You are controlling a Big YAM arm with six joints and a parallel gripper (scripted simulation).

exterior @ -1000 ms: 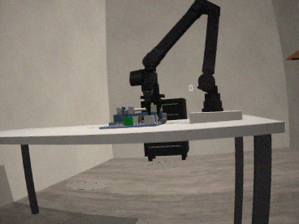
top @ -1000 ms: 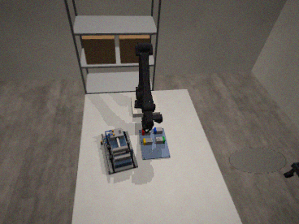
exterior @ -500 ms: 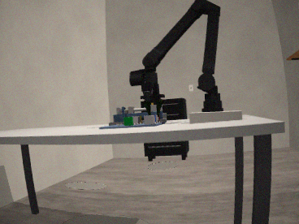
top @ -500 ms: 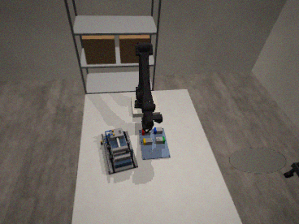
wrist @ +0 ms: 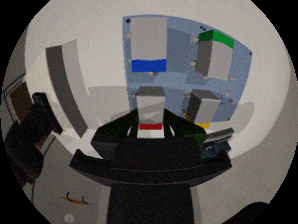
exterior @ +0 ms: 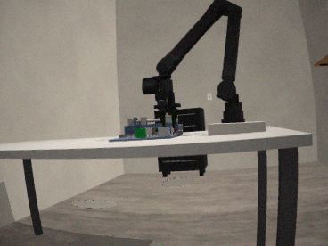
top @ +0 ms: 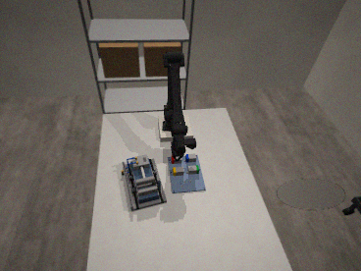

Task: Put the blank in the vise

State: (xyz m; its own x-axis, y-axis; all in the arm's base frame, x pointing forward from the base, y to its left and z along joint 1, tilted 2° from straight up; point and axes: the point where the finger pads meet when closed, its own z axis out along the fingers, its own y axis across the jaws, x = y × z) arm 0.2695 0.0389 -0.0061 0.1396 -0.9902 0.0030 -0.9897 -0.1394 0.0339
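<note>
My hand is 90 mm short of the yellow-ended blank, 20 mm above it and 10 mm to the right of it. The rest, counted from my hand: blue-ended blank: 90 mm to the left, 20 mm below, 10 mm behind; blue plate: 80 mm ahead, 60 mm to the left, 40 mm below; red-ended blank: 20 mm below.
</note>
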